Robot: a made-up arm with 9 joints. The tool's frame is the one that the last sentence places. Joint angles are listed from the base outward.
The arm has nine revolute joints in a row. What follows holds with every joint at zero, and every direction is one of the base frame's. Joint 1 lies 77.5 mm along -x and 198.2 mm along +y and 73.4 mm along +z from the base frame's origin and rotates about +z. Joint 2 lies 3.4 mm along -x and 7.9 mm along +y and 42.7 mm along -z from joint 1 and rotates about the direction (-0.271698, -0.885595, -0.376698). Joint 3 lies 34.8 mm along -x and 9.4 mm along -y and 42.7 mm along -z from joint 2 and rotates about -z. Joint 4 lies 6.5 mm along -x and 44.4 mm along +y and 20.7 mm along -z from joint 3 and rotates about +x. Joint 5 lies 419.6 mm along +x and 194.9 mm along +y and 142.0 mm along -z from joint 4 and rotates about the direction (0.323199, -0.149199, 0.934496). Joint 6 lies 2.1 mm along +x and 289.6 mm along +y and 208.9 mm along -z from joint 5 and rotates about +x. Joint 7 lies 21.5 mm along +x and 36.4 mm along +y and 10.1 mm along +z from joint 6 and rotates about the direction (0.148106, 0.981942, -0.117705). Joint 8 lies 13.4 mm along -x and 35.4 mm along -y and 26.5 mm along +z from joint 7 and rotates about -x. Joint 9 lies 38.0 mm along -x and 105.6 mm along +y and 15.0 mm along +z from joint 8 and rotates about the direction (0.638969, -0.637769, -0.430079). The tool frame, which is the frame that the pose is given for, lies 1.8 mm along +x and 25.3 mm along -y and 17.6 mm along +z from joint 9; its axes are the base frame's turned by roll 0.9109, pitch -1.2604 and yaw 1.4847 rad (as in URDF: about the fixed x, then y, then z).
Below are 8 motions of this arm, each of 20 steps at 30 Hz.
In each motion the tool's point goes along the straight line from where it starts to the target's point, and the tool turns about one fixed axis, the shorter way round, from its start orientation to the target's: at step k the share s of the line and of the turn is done. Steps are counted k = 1, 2, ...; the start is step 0. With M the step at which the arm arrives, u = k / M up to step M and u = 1 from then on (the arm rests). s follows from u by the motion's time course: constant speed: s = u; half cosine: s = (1 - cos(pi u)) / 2; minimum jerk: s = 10 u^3 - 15 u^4 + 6 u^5.
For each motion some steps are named. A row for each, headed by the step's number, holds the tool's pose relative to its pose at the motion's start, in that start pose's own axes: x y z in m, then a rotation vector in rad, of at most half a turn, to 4 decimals.
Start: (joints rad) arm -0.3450 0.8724 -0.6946 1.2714 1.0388 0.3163 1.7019 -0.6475 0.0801
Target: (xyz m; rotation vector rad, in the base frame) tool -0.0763 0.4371 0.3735 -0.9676 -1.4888 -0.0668
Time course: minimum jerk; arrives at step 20
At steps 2, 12, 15, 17, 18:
2: -0.0009 0.0015 -0.0027 0.0125 0.0011 -0.0054
12: -0.0753 0.1163 -0.2180 0.9968 0.0860 -0.4326
15: -0.0989 0.1527 -0.2863 1.3092 0.1130 -0.5682
17: -0.1074 0.1658 -0.3108 1.4215 0.1227 -0.6169
18: -0.1093 0.1689 -0.3166 1.4479 0.1250 -0.6283

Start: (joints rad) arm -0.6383 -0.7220 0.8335 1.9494 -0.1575 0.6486 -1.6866 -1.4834 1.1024
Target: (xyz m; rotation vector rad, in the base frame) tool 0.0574 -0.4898 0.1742 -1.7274 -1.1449 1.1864
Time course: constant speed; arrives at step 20
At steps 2, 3, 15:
2: -0.0395 -0.0090 0.0224 0.1328 -0.0157 -0.0840
3: -0.0592 -0.0134 0.0336 0.1992 -0.0236 -0.1260
15: -0.2960 -0.0671 0.1679 0.9958 -0.1178 -0.6300

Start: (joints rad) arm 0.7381 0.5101 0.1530 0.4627 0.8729 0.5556 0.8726 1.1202 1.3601
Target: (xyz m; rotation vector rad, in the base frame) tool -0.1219 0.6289 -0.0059 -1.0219 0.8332 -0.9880
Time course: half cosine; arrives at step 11
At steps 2, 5, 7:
2: 0.0066 0.0034 -0.0011 -0.0054 0.0046 0.0600
5: 0.0355 0.0186 -0.0059 -0.0292 0.0249 0.3239
7: 0.0586 0.0307 -0.0098 -0.0481 0.0410 0.5345

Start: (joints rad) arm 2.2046 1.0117 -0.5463 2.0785 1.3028 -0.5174 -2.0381 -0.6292 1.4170
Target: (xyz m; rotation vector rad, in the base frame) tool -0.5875 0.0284 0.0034 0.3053 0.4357 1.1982
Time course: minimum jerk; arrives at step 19
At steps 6, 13, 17, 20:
6: 0.0498 -0.0806 -0.0034 -0.1179 -0.1724 -0.2819
13: 0.2199 -0.3559 -0.0149 -0.5208 -0.7616 -1.2451
17: 0.2670 -0.4321 -0.0181 -0.6323 -0.9248 -1.5118
20: 0.2697 -0.4364 -0.0183 -0.6387 -0.9340 -1.5269

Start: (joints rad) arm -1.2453 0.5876 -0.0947 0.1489 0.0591 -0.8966 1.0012 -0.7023 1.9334
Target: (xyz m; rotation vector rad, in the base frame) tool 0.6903 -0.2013 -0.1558 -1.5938 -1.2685 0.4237
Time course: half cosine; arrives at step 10
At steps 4, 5, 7, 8, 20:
4: -0.0069 0.0120 0.0058 0.0470 0.0439 0.0317
5: -0.0099 0.0173 0.0084 0.0680 0.0635 0.0458
7: -0.0158 0.0275 0.0133 0.1079 0.1008 0.0728
8: -0.0180 0.0314 0.0151 0.1229 0.1149 0.0829
20: -0.0199 0.0347 0.0167 0.1359 0.1270 0.0916

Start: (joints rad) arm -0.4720 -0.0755 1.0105 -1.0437 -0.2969 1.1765 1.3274 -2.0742 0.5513
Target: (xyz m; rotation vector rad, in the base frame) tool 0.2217 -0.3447 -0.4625 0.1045 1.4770 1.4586
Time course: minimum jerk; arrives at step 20
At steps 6, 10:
6: -0.0557 0.0429 0.0216 -0.1785 -0.0452 -0.0914
10: -0.1706 0.1314 0.0661 -0.5474 -0.1387 -0.2803

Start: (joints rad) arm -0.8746 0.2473 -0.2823 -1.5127 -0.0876 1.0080 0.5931 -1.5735 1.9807
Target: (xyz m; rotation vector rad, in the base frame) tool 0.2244 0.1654 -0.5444 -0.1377 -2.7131 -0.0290
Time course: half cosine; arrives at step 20
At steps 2, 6, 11, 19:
2: 0.0066 0.0089 0.0073 0.0053 0.0076 -0.0172
6: 0.0555 0.0752 0.0616 0.0447 0.0644 -0.1448
11: 0.1557 0.2110 0.1728 0.1254 0.1807 -0.4061
19: 0.2676 0.3626 0.2970 0.2155 0.3105 -0.6981

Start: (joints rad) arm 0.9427 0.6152 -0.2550 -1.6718 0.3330 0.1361 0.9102 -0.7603 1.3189
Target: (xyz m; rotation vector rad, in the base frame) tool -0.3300 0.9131 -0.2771 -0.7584 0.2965 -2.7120
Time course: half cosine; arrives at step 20
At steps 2, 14, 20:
2: 0.0177 0.0052 -0.0128 0.0242 -0.0070 0.0084
14: 0.5751 0.1684 -0.4164 0.7852 -0.2279 0.2718
20: 0.7244 0.2121 -0.5245 0.9890 -0.2871 0.3424

